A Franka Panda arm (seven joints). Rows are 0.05 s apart.
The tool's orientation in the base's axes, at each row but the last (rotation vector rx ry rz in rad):
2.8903 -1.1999 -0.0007
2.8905 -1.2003 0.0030
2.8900 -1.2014 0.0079
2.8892 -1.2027 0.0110
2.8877 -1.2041 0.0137
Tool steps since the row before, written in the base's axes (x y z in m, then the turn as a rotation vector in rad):
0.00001 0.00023 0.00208 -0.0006 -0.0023 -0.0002
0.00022 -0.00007 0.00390 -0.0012 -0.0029 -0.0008
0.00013 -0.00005 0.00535 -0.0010 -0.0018 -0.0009
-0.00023 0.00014 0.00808 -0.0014 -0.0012 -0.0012
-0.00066 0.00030 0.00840 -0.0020 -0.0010 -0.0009
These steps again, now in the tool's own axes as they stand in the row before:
-0.00015 -0.00015 -0.00208 0.0012 0.0020 0.0002
0.00023 -0.00007 -0.00390 0.0012 0.0029 0.0008
0.00018 -0.00001 -0.00535 0.0006 0.0020 0.0009
-0.00017 0.00013 -0.00808 -0.0001 0.0018 0.0012
-0.00057 0.00033 -0.00841 -0.0007 0.0021 0.0009

